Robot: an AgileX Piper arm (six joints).
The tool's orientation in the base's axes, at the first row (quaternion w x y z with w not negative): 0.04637, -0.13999, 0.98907, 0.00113
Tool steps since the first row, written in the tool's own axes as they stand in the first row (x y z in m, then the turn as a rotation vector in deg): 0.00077, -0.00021, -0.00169, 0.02, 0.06, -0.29; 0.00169, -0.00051, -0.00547, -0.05, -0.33, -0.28; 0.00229, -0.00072, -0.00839, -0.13, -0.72, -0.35; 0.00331, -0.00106, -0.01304, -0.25, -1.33, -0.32; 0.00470, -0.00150, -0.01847, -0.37, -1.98, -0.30; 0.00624, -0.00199, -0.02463, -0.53, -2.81, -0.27; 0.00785, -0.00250, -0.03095, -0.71, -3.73, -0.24; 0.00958, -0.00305, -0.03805, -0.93, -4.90, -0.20; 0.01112, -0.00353, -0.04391, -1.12, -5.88, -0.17; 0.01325, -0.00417, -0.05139, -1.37, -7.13, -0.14; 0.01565, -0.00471, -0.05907, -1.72, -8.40, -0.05
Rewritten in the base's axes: -0.00083, -0.00044, 0.00161, -0.06, 0.05, 0.29; -0.00198, -0.00104, 0.00530, 0.11, -0.31, 0.29; -0.00276, -0.00145, 0.00815, 0.29, -0.66, 0.37; -0.00406, -0.00213, 0.01269, 0.58, -1.21, 0.36; -0.00577, -0.00302, 0.01797, 0.87, -1.80, 0.35; -0.00767, -0.00401, 0.02397, 1.26, -2.56, 0.35; -0.00965, -0.00505, 0.03012, 1.69, -3.39, 0.34; -0.01180, -0.00616, 0.03704, 2.23, -4.45, 0.34; -0.01367, -0.00714, 0.04274, 2.68, -5.34, 0.34; -0.01622, -0.00846, 0.04999, 3.27, -6.47, 0.34; -0.01906, -0.00976, 0.05743, 3.97, -7.60, 0.30
